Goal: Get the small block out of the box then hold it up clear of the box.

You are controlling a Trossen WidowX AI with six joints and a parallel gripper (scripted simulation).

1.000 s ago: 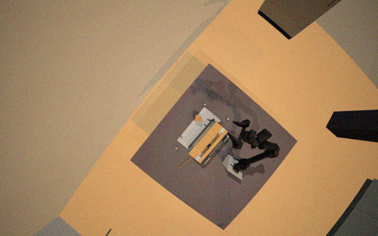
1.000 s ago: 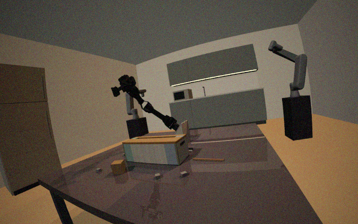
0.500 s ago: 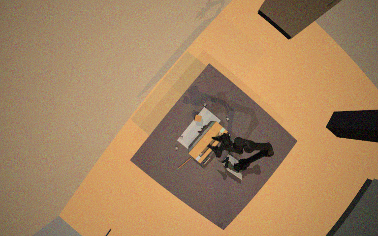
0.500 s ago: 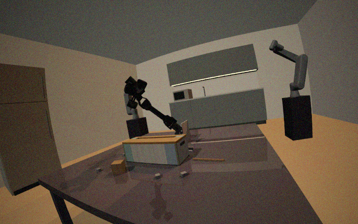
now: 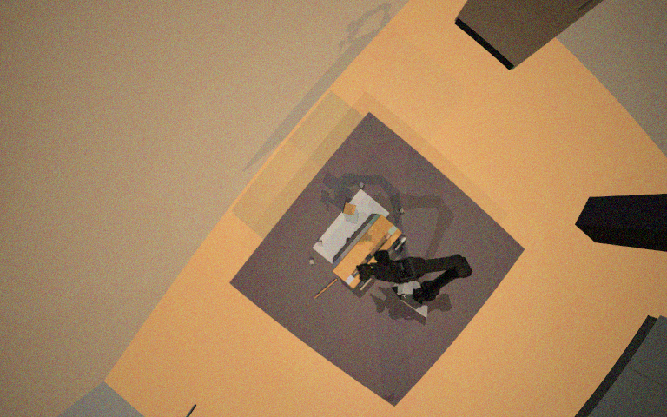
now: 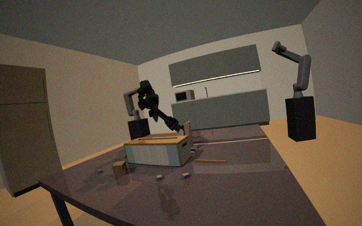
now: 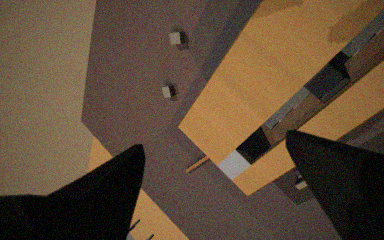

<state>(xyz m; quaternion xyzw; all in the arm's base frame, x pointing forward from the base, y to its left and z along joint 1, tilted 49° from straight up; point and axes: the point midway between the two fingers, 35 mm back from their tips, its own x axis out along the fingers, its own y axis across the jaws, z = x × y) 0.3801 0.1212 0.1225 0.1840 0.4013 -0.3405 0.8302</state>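
My gripper tip is 50 mm past the box, 50 mm to the left of it and 190 mm above it. From my gripper tip the other things lie so: thin orange stick: 30 mm ahead, 270 mm to the left, 250 mm below; then orange block: 180 mm ahead, 180 mm to the right, 230 mm below.
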